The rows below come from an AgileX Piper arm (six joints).
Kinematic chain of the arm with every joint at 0, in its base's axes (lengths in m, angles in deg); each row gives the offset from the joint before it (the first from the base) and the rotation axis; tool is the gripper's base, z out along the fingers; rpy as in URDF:
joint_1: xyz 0 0 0.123 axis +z
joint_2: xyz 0 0 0 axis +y
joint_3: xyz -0.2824 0 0.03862 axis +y
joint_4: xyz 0.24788 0 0.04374 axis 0.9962 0 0.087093
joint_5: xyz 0 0 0 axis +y
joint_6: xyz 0.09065 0 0.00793 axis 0.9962 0 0.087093
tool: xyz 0 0 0 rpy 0 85.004 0
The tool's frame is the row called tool.
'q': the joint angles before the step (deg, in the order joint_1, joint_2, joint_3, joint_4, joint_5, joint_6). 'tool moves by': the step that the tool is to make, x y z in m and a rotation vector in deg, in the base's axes. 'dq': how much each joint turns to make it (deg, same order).
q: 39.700, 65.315, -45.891, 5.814, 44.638, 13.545
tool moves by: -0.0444, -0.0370, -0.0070, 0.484, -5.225, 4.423
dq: 0.005, -14.455, 10.117, -0.145, 0.375, -5.203
